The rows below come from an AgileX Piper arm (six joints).
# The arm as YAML. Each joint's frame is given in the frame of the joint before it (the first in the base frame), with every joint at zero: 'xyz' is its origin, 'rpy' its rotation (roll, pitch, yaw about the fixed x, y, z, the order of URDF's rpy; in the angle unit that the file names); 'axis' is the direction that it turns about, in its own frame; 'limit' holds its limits. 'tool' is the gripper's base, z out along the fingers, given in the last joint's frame.
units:
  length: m
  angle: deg
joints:
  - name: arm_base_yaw
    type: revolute
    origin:
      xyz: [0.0, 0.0, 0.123]
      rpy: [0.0, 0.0, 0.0]
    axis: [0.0, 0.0, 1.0]
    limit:
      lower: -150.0
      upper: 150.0
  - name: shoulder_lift
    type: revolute
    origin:
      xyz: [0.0, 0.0, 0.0]
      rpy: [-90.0, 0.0, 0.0]
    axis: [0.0, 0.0, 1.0]
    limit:
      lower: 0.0
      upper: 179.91
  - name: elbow
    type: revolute
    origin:
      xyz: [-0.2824, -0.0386, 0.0]
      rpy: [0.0, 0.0, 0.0]
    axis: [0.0, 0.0, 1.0]
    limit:
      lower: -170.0
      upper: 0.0
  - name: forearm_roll
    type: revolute
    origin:
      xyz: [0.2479, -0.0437, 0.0]
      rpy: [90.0, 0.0, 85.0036]
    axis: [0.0, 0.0, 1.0]
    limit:
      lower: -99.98
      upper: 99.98
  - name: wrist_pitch
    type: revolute
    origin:
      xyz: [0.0, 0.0, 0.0]
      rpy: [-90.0, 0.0, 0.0]
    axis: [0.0, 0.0, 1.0]
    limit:
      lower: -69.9
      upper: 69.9
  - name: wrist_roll
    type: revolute
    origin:
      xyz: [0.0, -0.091, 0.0]
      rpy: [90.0, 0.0, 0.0]
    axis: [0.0, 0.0, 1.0]
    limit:
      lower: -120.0
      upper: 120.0
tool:
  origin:
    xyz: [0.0, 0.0, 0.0]
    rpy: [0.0, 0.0, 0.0]
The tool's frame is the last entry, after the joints.
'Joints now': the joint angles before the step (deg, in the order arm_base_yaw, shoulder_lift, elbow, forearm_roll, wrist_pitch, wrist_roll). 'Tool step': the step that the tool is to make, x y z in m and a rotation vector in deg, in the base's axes. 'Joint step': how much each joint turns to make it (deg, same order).
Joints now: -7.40 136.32 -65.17 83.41 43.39 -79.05
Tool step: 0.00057 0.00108 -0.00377 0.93 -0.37 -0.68
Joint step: 0.05 0.82 -0.05 2.18 0.50 -1.54
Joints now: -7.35 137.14 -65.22 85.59 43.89 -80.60
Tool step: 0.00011 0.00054 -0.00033 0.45 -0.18 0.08
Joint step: 0.00 0.16 -0.04 0.39 0.44 -0.39
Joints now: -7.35 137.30 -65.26 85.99 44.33 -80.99
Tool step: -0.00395 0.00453 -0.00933 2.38 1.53 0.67
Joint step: 0.24 1.84 -0.07 0.51 2.17 -0.13
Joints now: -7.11 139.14 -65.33 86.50 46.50 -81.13
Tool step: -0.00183 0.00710 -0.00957 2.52 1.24 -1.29
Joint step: 0.80 1.94 0.00 3.20 1.48 -0.63
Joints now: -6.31 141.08 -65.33 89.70 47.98 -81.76
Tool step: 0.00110 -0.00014 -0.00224 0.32 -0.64 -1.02
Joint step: -0.01 0.48 0.00 2.06 0.05 -1.45
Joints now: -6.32 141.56 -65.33 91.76 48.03 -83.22
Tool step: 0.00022 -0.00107 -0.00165 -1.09 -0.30 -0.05
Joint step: 0.01 0.10 0.00 0.22 -1.00 -0.74
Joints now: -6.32 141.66 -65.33 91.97 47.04 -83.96
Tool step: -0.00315 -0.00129 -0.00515 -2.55 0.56 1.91
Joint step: 0.06 0.34 0.00 -2.49 -1.87 -0.12
